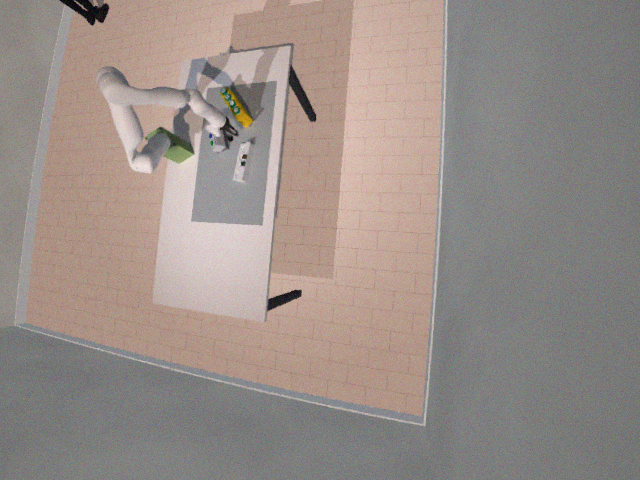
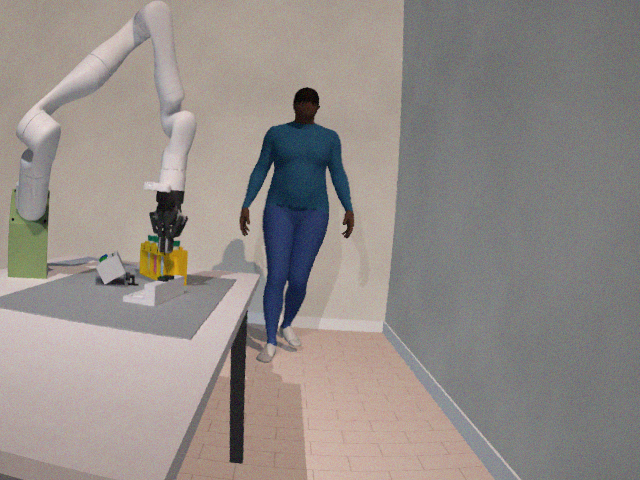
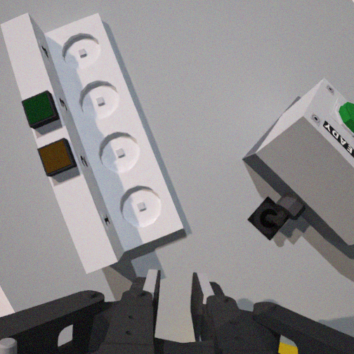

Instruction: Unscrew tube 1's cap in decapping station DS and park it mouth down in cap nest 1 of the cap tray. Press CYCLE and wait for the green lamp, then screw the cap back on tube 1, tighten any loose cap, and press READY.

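Frame: origin at the arm's base, x ahead, y left, z up, level; millimetres.
Seen in the pictures: gripper, fingertip midpoint: (image 1: 236, 134) (image 2: 165, 252); arm's base, link origin: (image 1: 161, 141) (image 2: 31, 207).
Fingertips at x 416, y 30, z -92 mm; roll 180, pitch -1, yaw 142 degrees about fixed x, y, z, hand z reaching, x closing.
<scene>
Pixels of each thing's top centre, then the offset from my fingertips to it. "spot": a spot on its surface instead. Level surfaces: height alone.
- white tray, top centre: (image 2: 155, 274) (image 1: 239, 159) dx -2, dy -129, dz -43 mm
- grey button box, top centre: (image 2: 111, 252) (image 1: 212, 136) dx -159, dy +10, dz -12 mm
- small black holder, surface spot: (image 2: 132, 279) spot: dx -95, dy +24, dz -82 mm
- yellow rack, top centre: (image 2: 162, 244) (image 1: 231, 102) dx -37, dy +192, dz +7 mm
- grey mat, surface height: dz -96 mm
- white table, surface height: dz -99 mm
My gripper (image 1: 234, 135) (image 2: 165, 250) (image 3: 175, 287) points down with its fingers drawn close, a narrow empty gap between them. It hangs above the mat, between the rack and the white tray's near end. The white tray (image 1: 239, 174) (image 2: 160, 292) (image 3: 171, 214) has several round nests, all empty. Its green lamp (image 3: 40, 109) and amber lamp (image 3: 57, 156) look dark. The grey button box (image 1: 219, 146) (image 2: 111, 269) (image 3: 310, 167) carries a green READY button (image 3: 348, 116). A small black holder (image 2: 132, 279) (image 3: 270, 218) sits beside it, with no tube visible in it. Green-capped tubes (image 1: 232, 102) stand in the yellow rack (image 1: 247, 122) (image 2: 180, 263).
The grey mat (image 1: 227, 204) (image 2: 170, 322) lies on the white table (image 1: 211, 263) (image 2: 93, 372). The arm's green base block (image 1: 179, 150) (image 2: 28, 250) stands at the table's side. A person (image 2: 299, 165) stands beyond the table.
</scene>
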